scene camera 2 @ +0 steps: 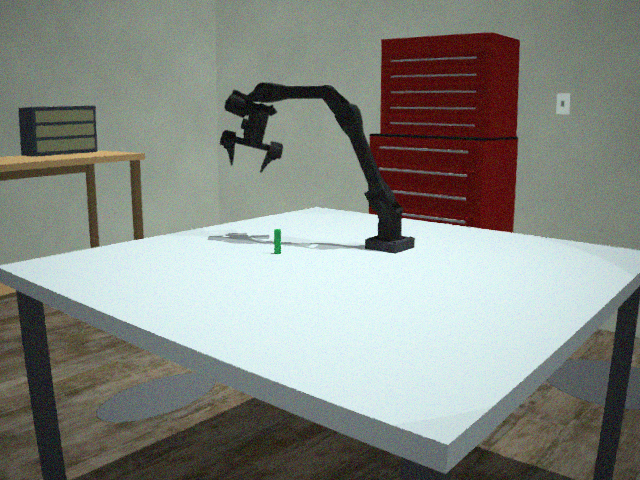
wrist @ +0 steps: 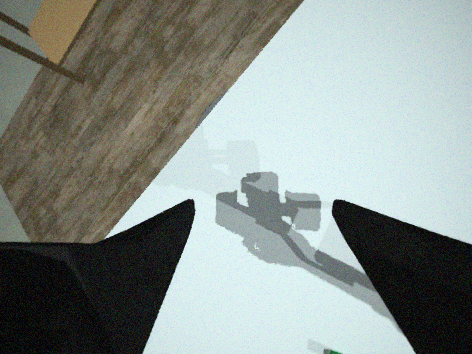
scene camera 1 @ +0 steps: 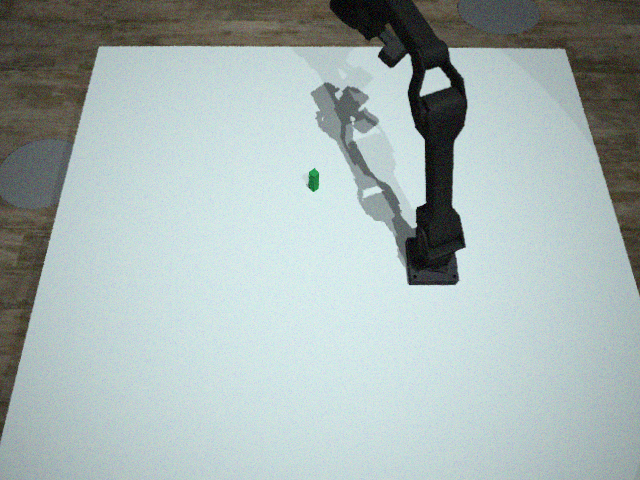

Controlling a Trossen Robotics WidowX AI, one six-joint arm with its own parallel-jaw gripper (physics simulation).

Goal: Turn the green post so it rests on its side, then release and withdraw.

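Note:
The green post [scene camera 1: 313, 180] [scene camera 2: 277, 241] stands upright on the white table [scene camera 1: 206, 335] [scene camera 2: 336, 299], to the left of the arm's base in both scene views. In the wrist view a small part of the green post [wrist: 334, 352] shows at the bottom edge. My gripper [scene camera 2: 246, 168] [wrist: 262, 205] is open and empty, its fingers wide apart. It hangs high above the table and points down, a little tilted. In scene camera 2 it is above and to the left of the post. In scene camera 1 the fingertips do not show.
The arm's base [scene camera 1: 433, 271] [scene camera 2: 389, 243] stands on the table. The arm's shadow falls on the table near the post. Beyond the table are a red tool cabinet [scene camera 2: 449, 87] and a wooden bench [scene camera 2: 116, 156] with a small drawer unit [scene camera 2: 65, 130].

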